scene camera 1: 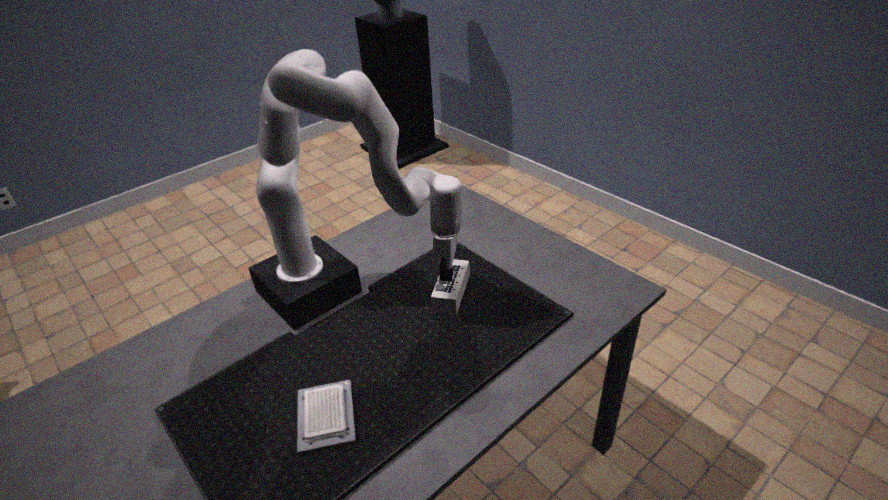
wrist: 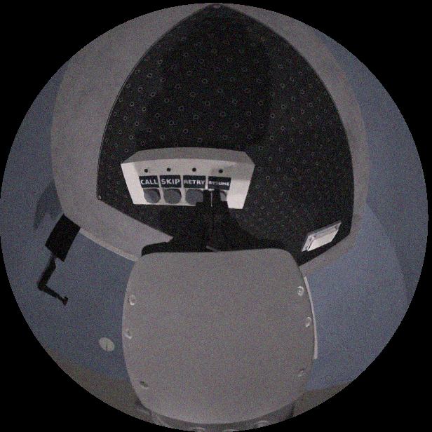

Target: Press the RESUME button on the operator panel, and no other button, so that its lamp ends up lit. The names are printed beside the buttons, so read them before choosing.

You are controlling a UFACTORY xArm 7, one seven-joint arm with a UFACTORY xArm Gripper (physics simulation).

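Places are measured from the arm's base along level axes (x back, y right, z up), in centimetres.
Where they show: gripper, fingertip midpoint: (scene camera 1: 446, 279); arm's base, link origin: (scene camera 1: 300, 269).
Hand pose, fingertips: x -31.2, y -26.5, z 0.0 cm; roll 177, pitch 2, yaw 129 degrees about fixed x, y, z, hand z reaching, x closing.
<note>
Things, the pixels of their centre, and the offset from my fingertips. Level surfaces: height alone.
- white operator panel, body centre: (scene camera 1: 451, 285) dx +1.9, dy -3.1, dz -5.1 cm
- black mat, surface height: dz -7.9 cm
- grey plate with a pale ribbed block, body centre: (scene camera 1: 324, 411) dx -10.0, dy +44.2, dz -6.0 cm
- table, surface height: dz -9.1 cm
The white operator panel (scene camera 1: 443, 295) (wrist: 240, 182) stands on the black mat (scene camera 1: 397, 366) (wrist: 300, 130). In the wrist view its labels read CALL, SKIP, RETRY and RESUME from left to right. The RESUME label (wrist: 219, 184) is at the right end. The RESUME button (wrist: 224, 196) is partly hidden behind my fingertips. The RESUME lamp (wrist: 220, 171) looks dark, as do the other lamps. My gripper (scene camera 1: 444, 279) (wrist: 210, 200) is shut and empty, its tips over the left part of the RESUME button, near the RETRY button (wrist: 194, 196). Contact cannot be made out.
A grey plate with a pale ribbed block (scene camera 1: 324, 411) (wrist: 322, 238) lies on the mat, far from the panel. The arm's black base block (scene camera 1: 323, 298) stands on the table (scene camera 1: 528, 242) behind the mat. A dark pedestal (scene camera 1: 397, 80) stands on the floor beyond.
</note>
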